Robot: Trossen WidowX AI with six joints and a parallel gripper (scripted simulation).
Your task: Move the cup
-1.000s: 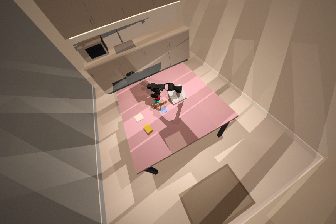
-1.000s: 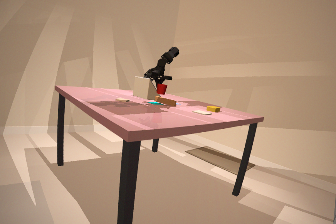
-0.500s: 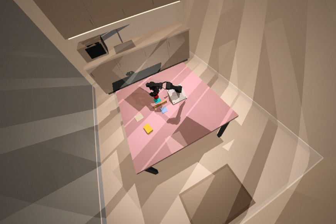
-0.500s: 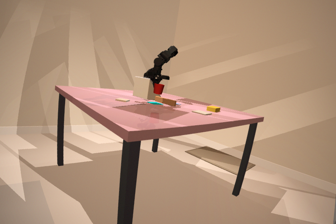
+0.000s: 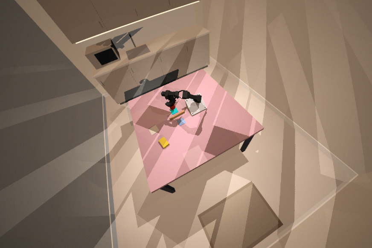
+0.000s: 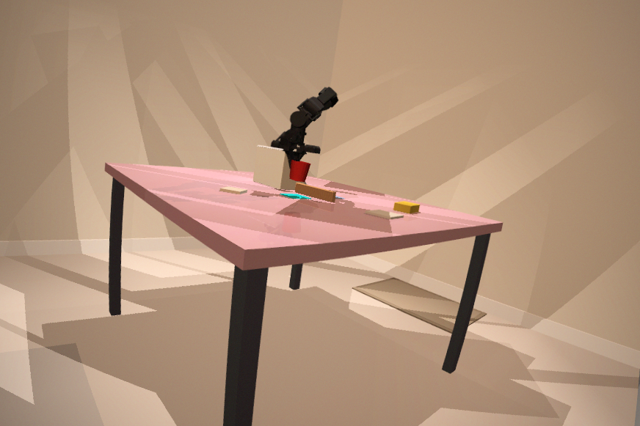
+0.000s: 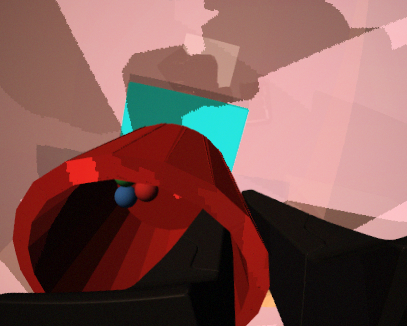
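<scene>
Right now the green marble is 5 cm ahead of my gripper tip and 2 cm below it. Also, from my gripper tip: pale blue-grey pad 21 cm to the left, 11 cm below, 3 cm ahead; then wooden bar 11 cm to the left, 9 cm below, 3 cm ahead; then cyan pad 11 cm below, 3 cm ahead, 1 cm to the left.
</scene>
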